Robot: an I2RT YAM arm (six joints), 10 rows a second.
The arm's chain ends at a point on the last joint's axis. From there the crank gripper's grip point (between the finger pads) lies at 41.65 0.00 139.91 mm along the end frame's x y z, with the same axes.
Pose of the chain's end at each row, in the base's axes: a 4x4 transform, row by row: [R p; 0 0 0 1], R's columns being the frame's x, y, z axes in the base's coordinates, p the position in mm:
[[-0.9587 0.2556 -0.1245 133.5], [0.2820 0.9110 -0.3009 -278.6], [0.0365 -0.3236 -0.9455 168.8], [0 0 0 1]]
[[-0.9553 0.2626 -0.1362 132.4], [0.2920 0.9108 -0.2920 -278.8], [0.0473 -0.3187 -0.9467 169.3], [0 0 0 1]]
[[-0.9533 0.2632 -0.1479 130.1], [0.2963 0.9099 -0.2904 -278.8], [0.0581 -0.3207 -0.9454 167.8], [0 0 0 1]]
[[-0.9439 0.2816 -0.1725 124.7], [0.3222 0.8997 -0.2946 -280.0], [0.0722 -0.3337 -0.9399 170.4], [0 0 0 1]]
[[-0.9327 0.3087 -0.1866 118.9], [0.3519 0.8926 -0.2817 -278.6], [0.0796 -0.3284 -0.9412 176.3], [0 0 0 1]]
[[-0.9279 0.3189 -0.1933 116.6], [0.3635 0.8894 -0.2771 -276.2], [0.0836 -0.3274 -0.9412 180.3], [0 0 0 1]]
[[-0.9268 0.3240 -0.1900 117.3], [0.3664 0.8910 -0.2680 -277.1], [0.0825 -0.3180 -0.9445 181.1], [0 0 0 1]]
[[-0.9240 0.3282 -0.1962 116.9], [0.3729 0.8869 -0.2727 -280.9], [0.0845 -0.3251 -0.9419 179.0], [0 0 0 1]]
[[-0.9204 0.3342 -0.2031 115.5], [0.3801 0.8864 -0.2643 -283.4], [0.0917 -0.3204 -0.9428 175.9], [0 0 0 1]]
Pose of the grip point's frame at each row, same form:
[[-0.9587 0.2556 -0.1245 76.2], [0.2820 0.9110 -0.3009 -309.0], [0.0365 -0.3236 -0.9455 38.0], [0 0 0 1]]
[[-0.9553 0.2626 -0.1362 73.6], [0.2920 0.9108 -0.2920 -307.5], [0.0473 -0.3187 -0.9467 38.8], [0 0 0 1]]
[[-0.9533 0.2632 -0.1479 69.7], [0.2963 0.9099 -0.2904 -307.1], [0.0581 -0.3207 -0.9454 37.9], [0 0 0 1]]
[[-0.9439 0.2816 -0.1725 61.3], [0.3222 0.8997 -0.2946 -307.8], [0.0722 -0.3337 -0.9399 41.9], [0 0 0 1]]
[[-0.9327 0.3087 -0.1866 53.9], [0.3519 0.8926 -0.2817 -303.4], [0.0796 -0.3284 -0.9412 47.9], [0 0 0 1]]
[[-0.9279 0.3189 -0.1933 50.9], [0.3635 0.8894 -0.2771 -299.8], [0.0836 -0.3274 -0.9412 52.1], [0 0 0 1]]
[[-0.9268 0.3240 -0.1900 52.1], [0.3664 0.8910 -0.2680 -299.3], [0.0825 -0.3180 -0.9445 52.4], [0 0 0 1]]
[[-0.9240 0.3282 -0.1962 51.0], [0.3729 0.8869 -0.2727 -303.5], [0.0845 -0.3251 -0.9419 50.7], [0 0 0 1]]
[[-0.9204 0.3342 -0.2031 48.7], [0.3801 0.8864 -0.2643 -304.5], [0.0917 -0.3204 -0.9428 47.8], [0 0 0 1]]

